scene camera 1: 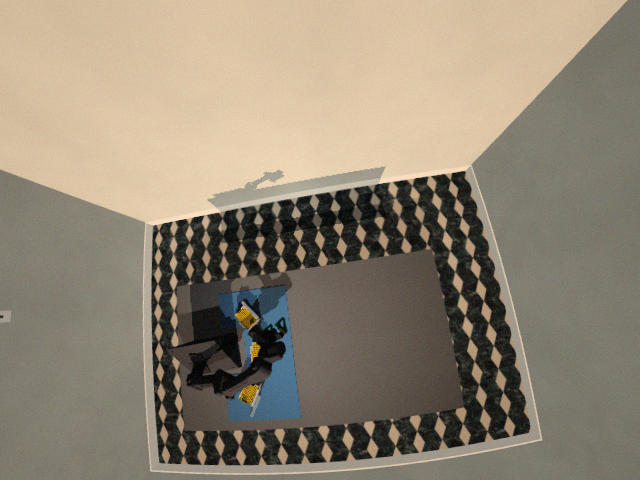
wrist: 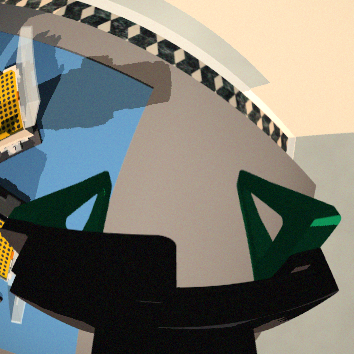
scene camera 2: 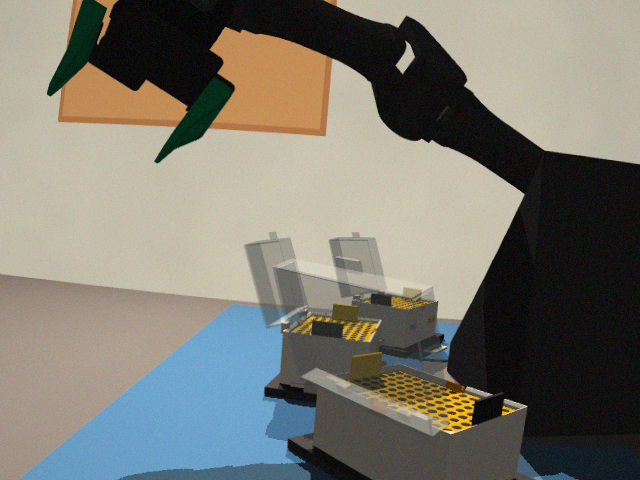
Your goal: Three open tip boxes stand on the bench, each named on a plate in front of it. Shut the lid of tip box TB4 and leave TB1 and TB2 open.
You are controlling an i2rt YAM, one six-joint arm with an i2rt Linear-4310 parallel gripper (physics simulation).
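Seen in the pictures: gripper, fingertip midpoint: (scene camera 1: 277,321) (wrist: 173,177) (scene camera 2: 103,124); arm's base, origin of the base link: (scene camera 1: 200,362) (scene camera 2: 631,288).
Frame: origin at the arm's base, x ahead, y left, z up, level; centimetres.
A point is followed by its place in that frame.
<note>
Three grey tip boxes with yellow perforated racks stand open. The nearest box (scene camera 2: 418,444) (scene camera 1: 247,316) @[x 26.5, y 25.7, z -6.7 cm] (wrist: 7,102) @[x 27.1, y 26.1, z -6.6 cm] has its clear lid (scene camera 2: 387,283) @[x 28.5, y 33.1, z 2.0 cm] (wrist: 31,80) @[x 33.5, y 28.7, z 1.9 cm] raised. The middle box (scene camera 2: 330,356) (scene camera 1: 255,351) @[x 31.3, y 5.6, z -6.7 cm] (wrist: 5,255) @[x 36.2, y 3.4, z -6.7 cm] has its lid (scene camera 2: 271,273) @[x 40.9, y 4.2, z -1.5 cm] upright, leaning left. The far box (scene camera 2: 408,322) (scene camera 1: 249,395) also has its lid (scene camera 2: 356,258) @[x 33.5, y -21.6, z -1.0 cm] (scene camera 1: 255,406) @[x 34.2, y -21.1, z 2.0 cm] raised. The name plates are too small or hidden to read, so I cannot tell which box is TB4. My gripper (scene camera 2: 103,127) @[x 50.2, y 25.0, z 10.8 cm] (scene camera 1: 275,326) @[x 50.2, y 25.0, z 10.8 cm] (wrist: 173,177) @[x 50.2, y 25.0, z 10.8 cm] is open and empty, high above the bench, away from the lids.
The boxes stand on a blue mat (scene camera 2: 170,392) @[x 47.4, y 15.3, z -12.4 cm] (scene camera 1: 281,397) @[x 44.6, y -22.3, z -12.3 cm] (wrist: 120,135) @[x 47.6, y 31.2, z -12.4 cm] on the bench (scene camera 1: 372,335) @[x 99.4, y 12.2, z -12.7 cm] (wrist: 190,125) @[x 60.2, y 41.2, z -12.7 cm]. The black arm stand (scene camera 2: 563,310) @[x 12.9, y 14.9, z -1.1 cm] rises right beside the boxes in scene camera 2. An orange board (scene camera 2: 279,87) hangs on the wall behind.
</note>
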